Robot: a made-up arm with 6 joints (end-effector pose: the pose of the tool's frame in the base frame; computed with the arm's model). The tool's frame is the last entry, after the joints.
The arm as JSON. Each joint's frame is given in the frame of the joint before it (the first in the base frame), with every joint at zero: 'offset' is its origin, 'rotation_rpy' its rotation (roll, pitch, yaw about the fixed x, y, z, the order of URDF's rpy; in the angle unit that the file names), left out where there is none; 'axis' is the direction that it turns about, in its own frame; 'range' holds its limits. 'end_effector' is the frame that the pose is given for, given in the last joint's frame.
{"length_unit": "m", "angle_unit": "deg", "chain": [
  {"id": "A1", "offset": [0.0, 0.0, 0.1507], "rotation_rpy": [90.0, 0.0, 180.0], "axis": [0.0, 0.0, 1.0], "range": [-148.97, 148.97]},
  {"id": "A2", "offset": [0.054, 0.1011, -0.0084], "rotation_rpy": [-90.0, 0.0, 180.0], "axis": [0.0, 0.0, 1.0], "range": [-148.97, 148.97]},
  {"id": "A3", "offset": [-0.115, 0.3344, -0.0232], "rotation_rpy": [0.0, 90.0, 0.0], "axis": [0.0, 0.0, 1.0], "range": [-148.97, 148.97]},
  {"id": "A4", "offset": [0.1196, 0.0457, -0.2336], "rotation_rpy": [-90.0, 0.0, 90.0], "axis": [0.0, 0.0, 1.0], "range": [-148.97, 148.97]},
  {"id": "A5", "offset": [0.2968, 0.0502, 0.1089], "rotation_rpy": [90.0, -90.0, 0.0], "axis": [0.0, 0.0, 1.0], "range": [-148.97, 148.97]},
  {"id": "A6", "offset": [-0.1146, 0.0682, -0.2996], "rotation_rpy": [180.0, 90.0, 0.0], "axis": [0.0, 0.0, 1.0], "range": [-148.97, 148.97]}
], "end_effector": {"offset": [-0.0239, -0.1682, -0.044], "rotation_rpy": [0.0, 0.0, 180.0]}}
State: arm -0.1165 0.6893 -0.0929 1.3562 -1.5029 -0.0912
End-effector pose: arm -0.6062 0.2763 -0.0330 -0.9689 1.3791 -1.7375
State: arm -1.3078 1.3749 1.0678 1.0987 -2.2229 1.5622
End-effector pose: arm -0.3915 0.8037 -0.0787 0.6453 -0.0432 0.7721
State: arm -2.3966 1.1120 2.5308 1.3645 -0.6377 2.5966
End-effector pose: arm 0.5665 0.3584 -0.6886 0.3126 1.3640 -1.1868
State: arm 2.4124 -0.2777 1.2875 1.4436 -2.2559 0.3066
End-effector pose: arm 0.8143 -0.2701 0.4330 -0.4447 -2.0059 -1.0920
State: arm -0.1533 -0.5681 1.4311 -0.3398 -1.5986 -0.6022
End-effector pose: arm -0.3212 -0.4416 -0.1422 0.0506 -0.5280 -0.0109
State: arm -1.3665 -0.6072 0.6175 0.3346 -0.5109 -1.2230
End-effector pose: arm -0.1083 -0.7228 -0.0946 0.5303 -1.0711 -0.7846
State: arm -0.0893 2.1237 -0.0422 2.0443 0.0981 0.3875
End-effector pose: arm 0.0538 0.1883 0.3702 0.0263 0.0485 2.5028
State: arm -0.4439 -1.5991 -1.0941 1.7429 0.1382 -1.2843
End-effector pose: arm 0.1144 -0.5322 0.2229 1.1898 -1.1454 -1.0007
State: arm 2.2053 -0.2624 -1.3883 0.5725 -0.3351 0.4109
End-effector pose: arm 0.3940 -0.4931 0.6792 -0.9033 1.4261 1.6504
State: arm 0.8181 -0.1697 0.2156 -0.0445 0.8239 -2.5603
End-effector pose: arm -0.3402 -0.8868 0.5446 -0.6761 1.7033 -2.2587
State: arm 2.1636 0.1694 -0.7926 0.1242 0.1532 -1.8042
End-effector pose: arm 0.7350 -0.4060 0.5075 -2.0238 0.7540 -0.5318
